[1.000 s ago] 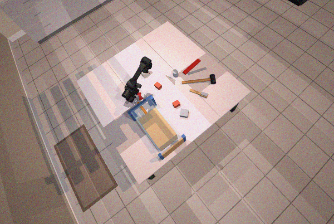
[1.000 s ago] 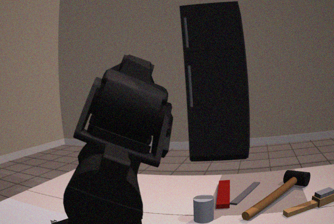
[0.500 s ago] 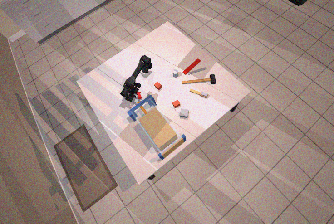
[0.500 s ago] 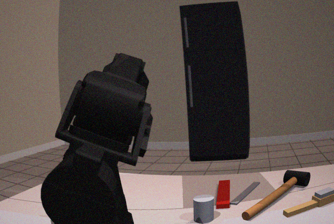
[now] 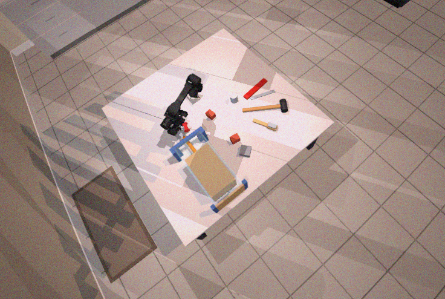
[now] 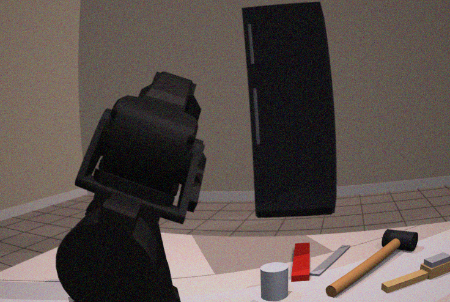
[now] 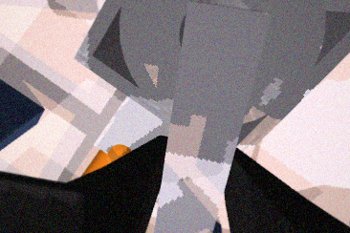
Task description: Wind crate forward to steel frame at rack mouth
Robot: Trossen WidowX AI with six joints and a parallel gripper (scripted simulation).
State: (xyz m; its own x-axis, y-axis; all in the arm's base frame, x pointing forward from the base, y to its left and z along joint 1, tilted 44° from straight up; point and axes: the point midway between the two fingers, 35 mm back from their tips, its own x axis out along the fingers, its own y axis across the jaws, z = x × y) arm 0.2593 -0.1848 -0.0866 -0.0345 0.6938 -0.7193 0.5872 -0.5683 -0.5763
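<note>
Now: gripper tip 5 cm below the red knob, 4 cm short of it and 3 cm to the right of it. Also, from my gripper tip: clear-panelled cubby 36 cm ahead, 3 cm to the left, 2 cm above; winch handle 2 cm above, 1 cm to the left, 1 cm ahead; grey hand winch 7 cm below, 5 cm behind, 4 cm to the right.
</note>
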